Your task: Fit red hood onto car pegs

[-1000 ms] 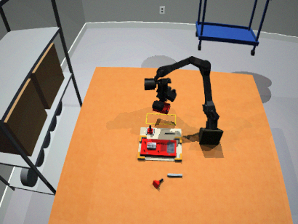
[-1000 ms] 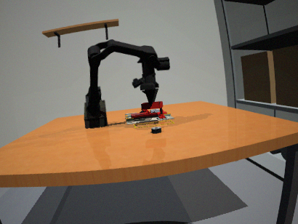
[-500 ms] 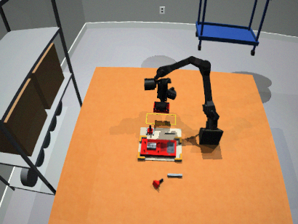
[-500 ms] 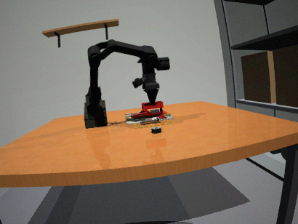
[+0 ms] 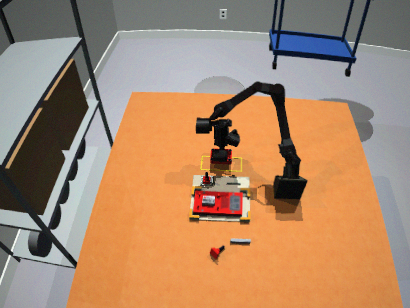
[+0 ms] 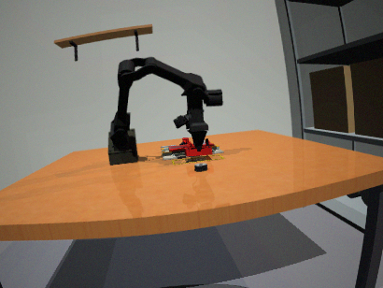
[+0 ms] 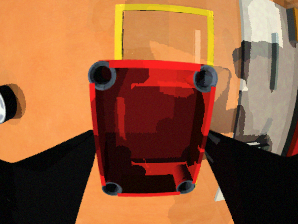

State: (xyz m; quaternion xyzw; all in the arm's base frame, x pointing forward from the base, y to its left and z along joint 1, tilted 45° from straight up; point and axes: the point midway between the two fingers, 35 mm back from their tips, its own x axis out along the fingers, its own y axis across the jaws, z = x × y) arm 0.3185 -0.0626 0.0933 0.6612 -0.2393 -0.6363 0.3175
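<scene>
Right now my gripper tip is 1 cm above the red hood. Round my gripper tip: jig 22 cm to the left, 3 cm below, 2 cm behind; then grey engine block 25 cm to the left, 2 cm below, 1 cm ahead; then small round wheel 16 cm to the right, 3 cm below.
</scene>
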